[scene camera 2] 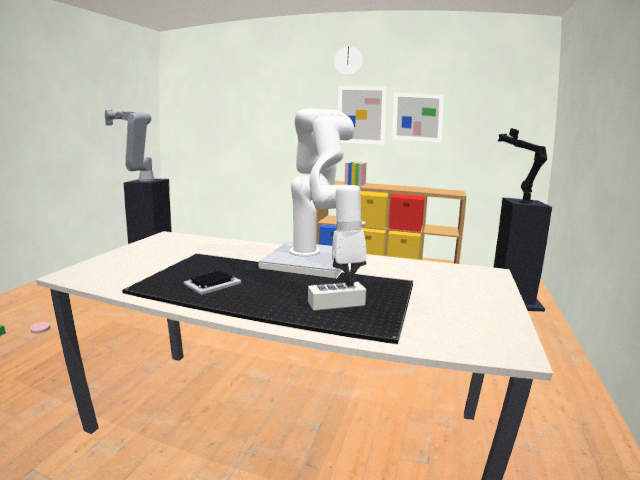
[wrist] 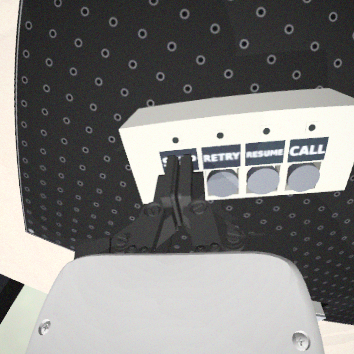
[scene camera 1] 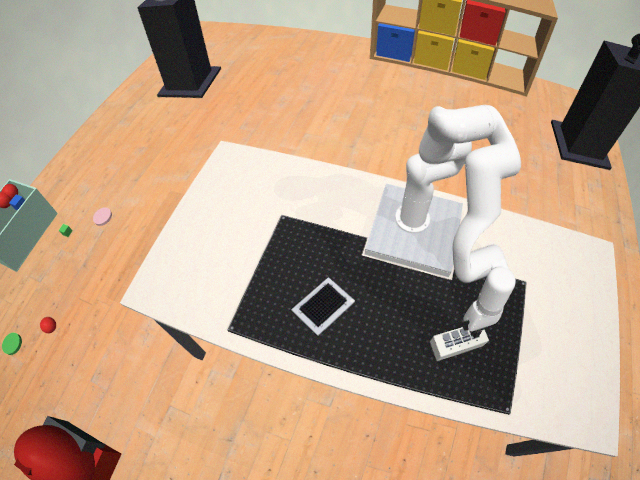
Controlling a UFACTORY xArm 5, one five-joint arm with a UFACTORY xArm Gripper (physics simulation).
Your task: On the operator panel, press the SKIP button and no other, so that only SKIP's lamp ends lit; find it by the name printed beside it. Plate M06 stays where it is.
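Places are measured from the arm's base along level axes (x ahead, y right, z down), in centimetres.
Pixels of known places: gripper, fingertip midpoint: (scene camera 2: 350,285) (wrist: 182,170) (scene camera 1: 474,333); arm's base, origin of the base link: (scene camera 2: 304,252) (scene camera 1: 412,218).
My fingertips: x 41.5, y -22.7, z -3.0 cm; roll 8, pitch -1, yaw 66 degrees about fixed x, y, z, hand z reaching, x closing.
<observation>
Ahead of a thing's pixels: the offset from my fingertips to its middle. "spot": to the spot under its first point. Level surfaces: height alone.
The white operator panel @(dx +1.9, dy +3.9, dz +3.0 cm) (scene camera 1: 440,351) (scene camera 2: 337,299) (wrist: 142,145) stands on the black mat's right part. In the wrist view, its row of grey buttons has the labels RETRY @(dx +1.7, dy +2.3, dz +0.5 cm) (wrist: 221,157), RESUME @(dx +2.9, dy +5.0, dz +0.5 cm) (wrist: 264,153) and CALL @(dx +4.2, dy +7.8, dz +0.5 cm) (wrist: 308,150). The leftmost label @(spot: dx +0.0, dy -1.3, dz +0.5 cm) (wrist: 165,161) is partly covered, with S and P showing; its button is hidden behind the fingers. The lamp above it (wrist: 175,140) and the other lamps look dark. My gripper (scene camera 1: 474,333) (scene camera 2: 350,284) (wrist: 182,170) is shut and empty, tips at the leftmost button; contact cannot be told. A plate with a pale rim @(spot: dx +2.1, dy +52.1, dz +4.6 cm) (scene camera 1: 306,320) (scene camera 2: 200,289) lies apart; no name is readable.
The black perforated mat @(dz +5.7 cm) (scene camera 1: 382,361) (scene camera 2: 268,310) lies on the pale table @(dz +7.1 cm) (scene camera 1: 206,206) (scene camera 2: 465,310). The arm's grey base plate (scene camera 1: 382,237) stands at the mat's back edge. A shelf unit (scene camera 1: 540,51) and dark pedestals (scene camera 1: 178,51) stand beyond the table.
</observation>
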